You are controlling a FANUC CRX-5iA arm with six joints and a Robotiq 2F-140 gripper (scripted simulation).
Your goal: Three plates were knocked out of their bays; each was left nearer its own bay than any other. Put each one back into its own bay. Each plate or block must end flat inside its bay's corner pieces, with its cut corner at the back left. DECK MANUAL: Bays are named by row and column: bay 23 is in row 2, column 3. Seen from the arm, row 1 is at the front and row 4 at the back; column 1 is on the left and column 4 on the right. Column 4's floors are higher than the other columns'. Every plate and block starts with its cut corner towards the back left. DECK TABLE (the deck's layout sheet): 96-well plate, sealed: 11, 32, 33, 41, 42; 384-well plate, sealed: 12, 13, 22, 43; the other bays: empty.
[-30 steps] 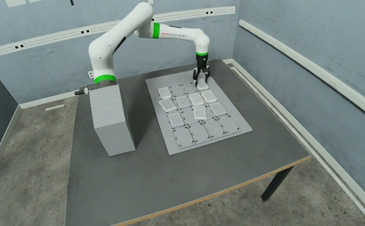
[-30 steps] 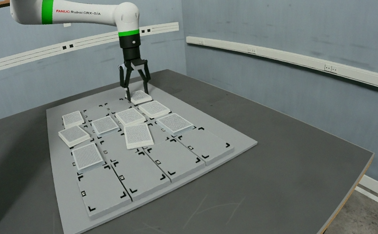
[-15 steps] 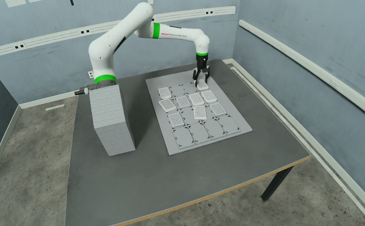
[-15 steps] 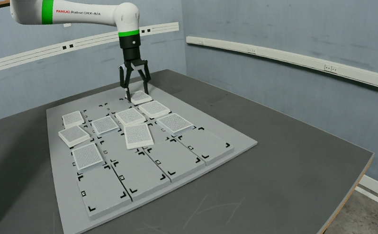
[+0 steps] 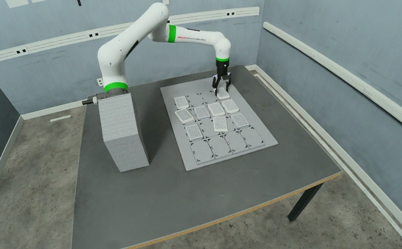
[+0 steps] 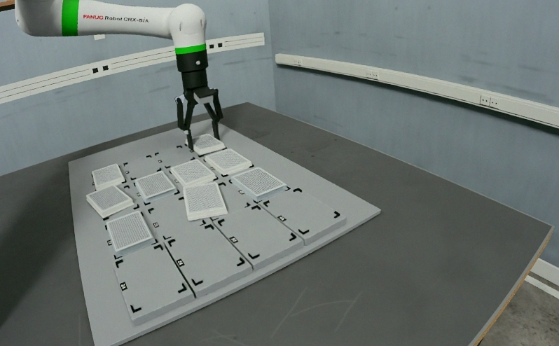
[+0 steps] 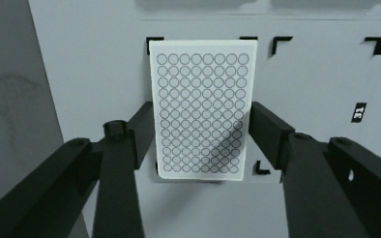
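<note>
The label 22 is 260 mm behind my hand, 160 mm to the right of it and 30 mm below it. From my hand the other things lie so: bay label: 50 mm behind, 330 mm to the right, 30 mm below; then 384-well plate: 330 mm behind, 320 mm to the right, 30 mm below.
</note>
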